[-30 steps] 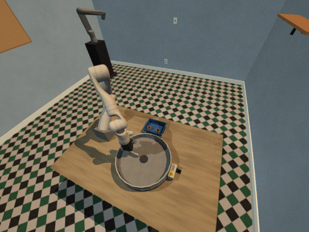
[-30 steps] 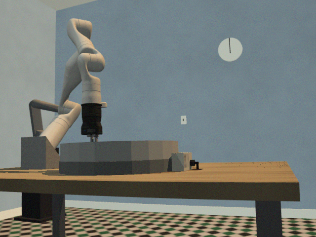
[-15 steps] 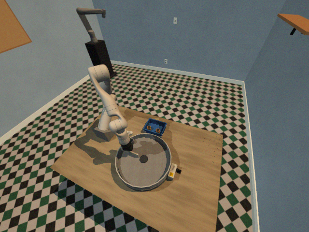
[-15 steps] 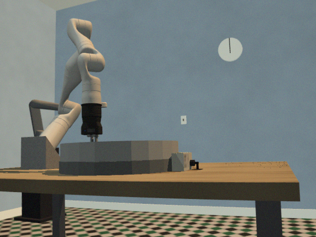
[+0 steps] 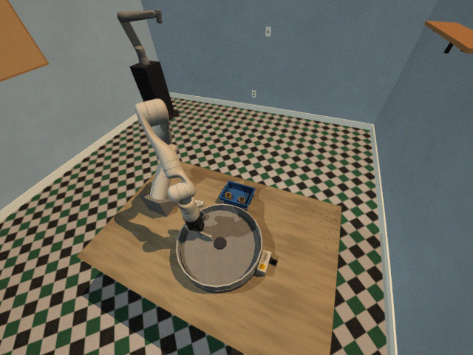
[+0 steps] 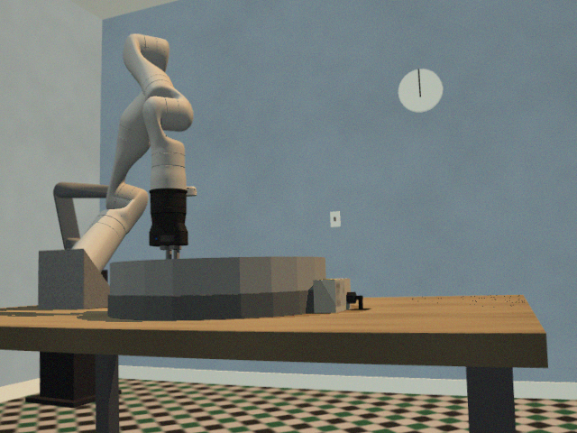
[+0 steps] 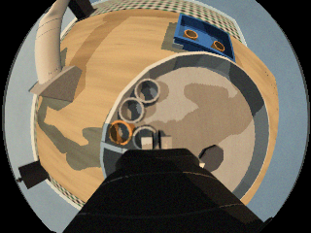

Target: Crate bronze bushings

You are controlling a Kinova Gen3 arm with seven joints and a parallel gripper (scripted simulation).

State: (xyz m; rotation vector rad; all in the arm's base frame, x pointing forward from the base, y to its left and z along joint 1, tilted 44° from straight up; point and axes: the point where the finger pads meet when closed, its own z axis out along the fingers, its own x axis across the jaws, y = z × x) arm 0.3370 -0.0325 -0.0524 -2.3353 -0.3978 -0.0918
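Now: the grey turning table 130 mm ahead of my hand, 20 mm to the right of it and 40 mm below it. Also, from my hand: blue crate 70 mm ahead, 310 mm to the left, 60 mm below.
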